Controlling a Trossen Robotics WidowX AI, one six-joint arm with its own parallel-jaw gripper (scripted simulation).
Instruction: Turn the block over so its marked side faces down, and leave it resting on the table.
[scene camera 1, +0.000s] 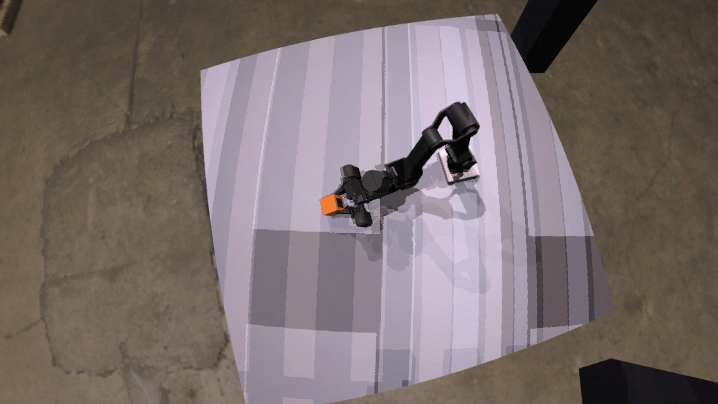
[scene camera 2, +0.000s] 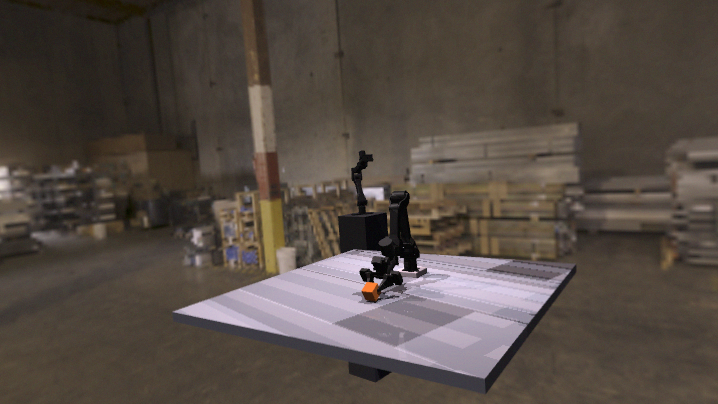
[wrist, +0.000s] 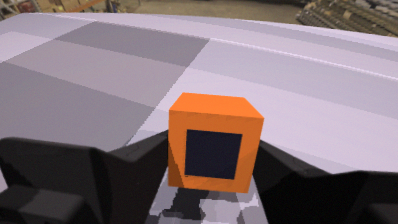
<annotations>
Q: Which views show the gripper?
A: Scene camera 1, scene camera 2 and the wrist view: all of them.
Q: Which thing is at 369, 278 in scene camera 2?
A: The gripper.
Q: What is the gripper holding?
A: An orange block.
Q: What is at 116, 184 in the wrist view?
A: The gripper.
</annotations>
